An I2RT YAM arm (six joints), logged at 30 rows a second.
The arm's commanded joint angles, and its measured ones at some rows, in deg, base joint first. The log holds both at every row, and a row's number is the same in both.
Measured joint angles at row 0:
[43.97 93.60 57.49 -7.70 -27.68 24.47]
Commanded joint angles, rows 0 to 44:
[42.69 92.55 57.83 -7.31 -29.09 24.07]
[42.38 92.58 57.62 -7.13 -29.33 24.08]
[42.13 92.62 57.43 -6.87 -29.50 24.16]
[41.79 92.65 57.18 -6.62 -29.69 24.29]
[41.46 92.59 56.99 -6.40 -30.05 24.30]
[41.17 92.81 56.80 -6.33 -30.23 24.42]
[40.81 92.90 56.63 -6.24 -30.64 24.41]
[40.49 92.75 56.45 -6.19 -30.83 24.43]
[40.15 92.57 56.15 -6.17 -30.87 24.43]
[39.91 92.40 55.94 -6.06 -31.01 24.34]
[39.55 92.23 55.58 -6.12 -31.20 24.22]
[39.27 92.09 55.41 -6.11 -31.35 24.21]
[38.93 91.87 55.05 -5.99 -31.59 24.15]
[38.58 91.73 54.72 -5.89 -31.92 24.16]
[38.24 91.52 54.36 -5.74 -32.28 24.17]
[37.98 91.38 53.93 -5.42 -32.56 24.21]
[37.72 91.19 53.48 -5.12 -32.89 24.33]
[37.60 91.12 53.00 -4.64 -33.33 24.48]
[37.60 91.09 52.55 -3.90 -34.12 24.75]
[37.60 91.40 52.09 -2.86 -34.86 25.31]
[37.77 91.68 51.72 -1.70 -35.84 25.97]
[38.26 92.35 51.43 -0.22 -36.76 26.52]
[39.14 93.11 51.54 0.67 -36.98 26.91]
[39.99 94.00 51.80 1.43 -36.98 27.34]
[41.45 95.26 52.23 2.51 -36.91 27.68]
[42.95 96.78 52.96 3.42 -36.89 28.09]
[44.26 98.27 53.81 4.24 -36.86 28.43]
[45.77 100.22 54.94 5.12 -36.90 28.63]
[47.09 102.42 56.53 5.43 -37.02 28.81]
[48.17 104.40 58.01 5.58 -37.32 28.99]
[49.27 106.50 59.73 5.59 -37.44 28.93]
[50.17 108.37 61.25 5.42 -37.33 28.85]
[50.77 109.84 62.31 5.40 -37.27 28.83]
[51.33 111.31 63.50 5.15 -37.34 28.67]
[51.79 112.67 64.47 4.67 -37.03 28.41]
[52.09 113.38 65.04 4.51 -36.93 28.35]
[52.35 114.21 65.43 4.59 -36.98 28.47]
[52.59 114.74 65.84 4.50 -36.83 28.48]
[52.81 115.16 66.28 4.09 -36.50 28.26]
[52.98 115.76 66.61 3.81 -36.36 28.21]
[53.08 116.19 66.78 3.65 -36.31 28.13]
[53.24 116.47 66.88 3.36 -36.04 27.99]
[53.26 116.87 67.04 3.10 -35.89 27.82]
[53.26 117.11 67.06 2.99 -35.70 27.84]
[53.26 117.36 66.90 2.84 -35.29 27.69]
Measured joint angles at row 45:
[52.86 115.92 66.32 4.05 -36.05 28.56]
